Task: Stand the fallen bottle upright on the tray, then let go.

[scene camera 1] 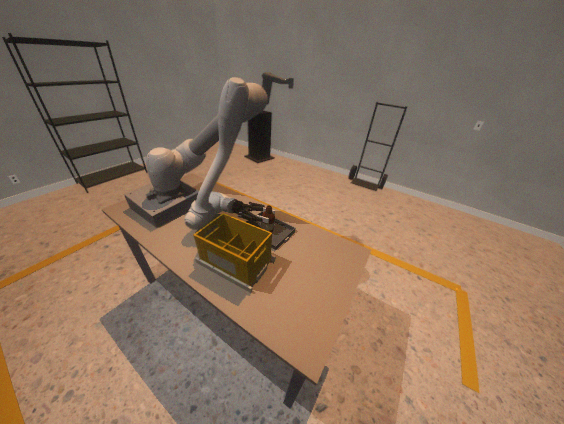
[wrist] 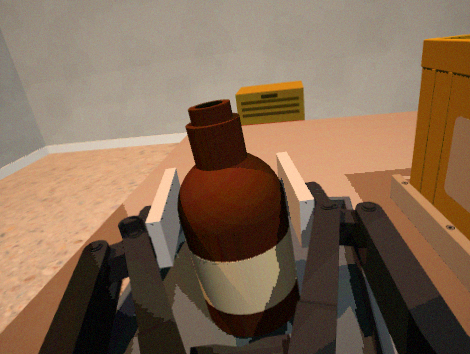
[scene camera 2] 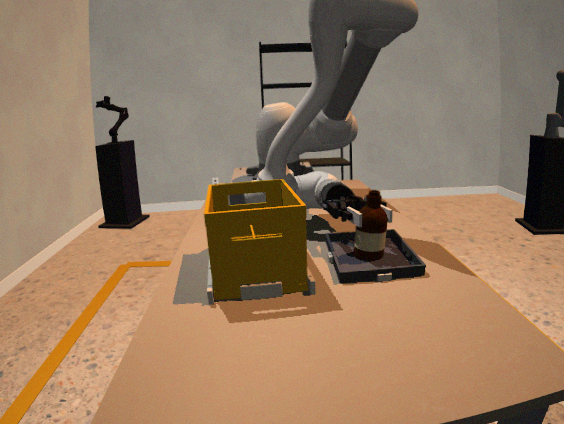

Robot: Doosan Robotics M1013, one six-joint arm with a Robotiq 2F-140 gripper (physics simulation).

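The brown bottle with a cream label stands upright, as seen in scene camera 2, within the walls of the dark tray. Its base is at the tray's floor or very close above it; I cannot tell whether it touches. In the wrist view the bottle looks slightly tilted against the camera, neck up. My gripper comes in low from the arm's side and is shut on the bottle, with one pale pad on each side of its shoulder.
A yellow crate with dividers stands beside the tray on the table, close to my gripper. It sits between low pale rails. A yellow box shows beyond the table's far end in the wrist view.
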